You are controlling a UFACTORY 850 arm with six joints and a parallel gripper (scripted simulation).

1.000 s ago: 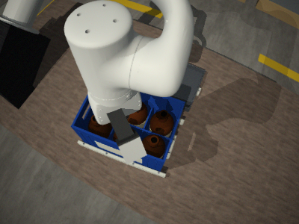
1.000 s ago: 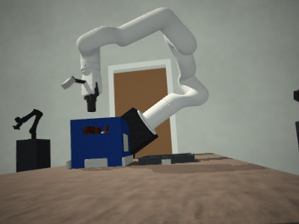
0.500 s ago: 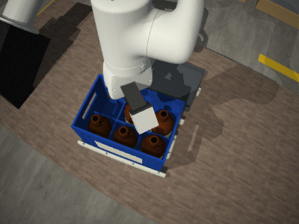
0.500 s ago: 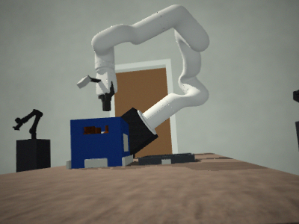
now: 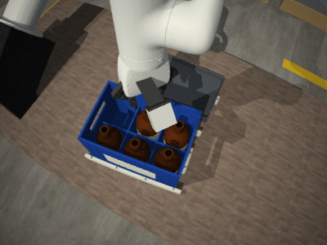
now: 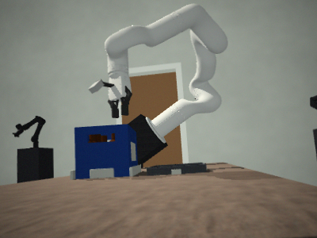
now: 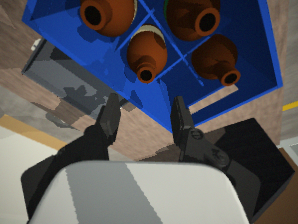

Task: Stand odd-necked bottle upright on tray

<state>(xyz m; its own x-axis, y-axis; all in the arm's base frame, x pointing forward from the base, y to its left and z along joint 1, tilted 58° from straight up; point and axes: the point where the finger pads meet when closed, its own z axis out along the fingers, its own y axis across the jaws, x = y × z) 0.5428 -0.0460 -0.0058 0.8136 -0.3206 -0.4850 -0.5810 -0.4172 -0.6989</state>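
Right now my hand is 160 mm above the blue crate, 50 mm to the left of it and 10 mm short of it. Round my hand: dark grey tray 230 mm below, 220 mm to the left, 10 mm ahead.
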